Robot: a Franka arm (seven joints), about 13 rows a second.
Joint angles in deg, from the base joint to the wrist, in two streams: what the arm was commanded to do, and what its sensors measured. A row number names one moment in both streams.
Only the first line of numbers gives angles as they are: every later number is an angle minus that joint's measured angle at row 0.
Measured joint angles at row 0: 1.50, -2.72, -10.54, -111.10, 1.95, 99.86, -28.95
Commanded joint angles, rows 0 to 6: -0.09, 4.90, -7.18, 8.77, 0.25, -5.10, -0.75; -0.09, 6.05, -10.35, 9.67, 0.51, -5.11, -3.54; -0.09, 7.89, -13.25, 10.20, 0.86, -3.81, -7.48; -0.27, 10.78, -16.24, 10.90, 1.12, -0.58, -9.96; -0.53, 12.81, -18.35, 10.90, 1.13, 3.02, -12.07; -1.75, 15.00, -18.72, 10.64, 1.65, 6.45, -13.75; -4.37, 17.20, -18.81, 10.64, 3.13, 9.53, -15.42
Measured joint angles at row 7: -1.70, 11.14, -18.17, 7.74, 0.58, 6.00, -11.90
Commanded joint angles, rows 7 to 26: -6.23, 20.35, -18.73, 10.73, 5.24, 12.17, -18.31; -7.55, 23.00, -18.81, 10.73, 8.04, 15.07, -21.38; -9.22, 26.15, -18.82, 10.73, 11.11, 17.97, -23.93; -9.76, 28.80, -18.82, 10.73, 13.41, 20.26, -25.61; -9.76, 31.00, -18.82, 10.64, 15.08, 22.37, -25.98; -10.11, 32.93, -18.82, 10.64, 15.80, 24.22, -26.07; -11.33, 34.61, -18.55, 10.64, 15.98, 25.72, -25.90; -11.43, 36.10, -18.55, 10.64, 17.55, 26.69, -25.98; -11.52, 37.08, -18.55, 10.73, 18.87, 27.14, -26.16; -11.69, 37.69, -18.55, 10.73, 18.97, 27.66, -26.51; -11.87, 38.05, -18.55, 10.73, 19.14, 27.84, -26.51; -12.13, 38.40, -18.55, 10.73, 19.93, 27.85, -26.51; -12.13, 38.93, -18.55, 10.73, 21.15, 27.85, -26.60; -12.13, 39.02, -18.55, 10.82, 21.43, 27.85, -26.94; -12.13, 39.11, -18.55, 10.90, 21.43, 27.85, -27.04; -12.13, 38.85, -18.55, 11.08, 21.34, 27.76, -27.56; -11.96, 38.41, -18.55, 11.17, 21.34, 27.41, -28.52; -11.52, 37.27, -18.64, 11.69, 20.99, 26.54, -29.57; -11.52, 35.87, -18.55, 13.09, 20.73, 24.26, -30.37; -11.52, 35.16, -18.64, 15.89, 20.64, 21.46, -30.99
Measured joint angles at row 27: -11.27, 37.58, -18.68, 12.32, 19.86, 26.06, -28.39
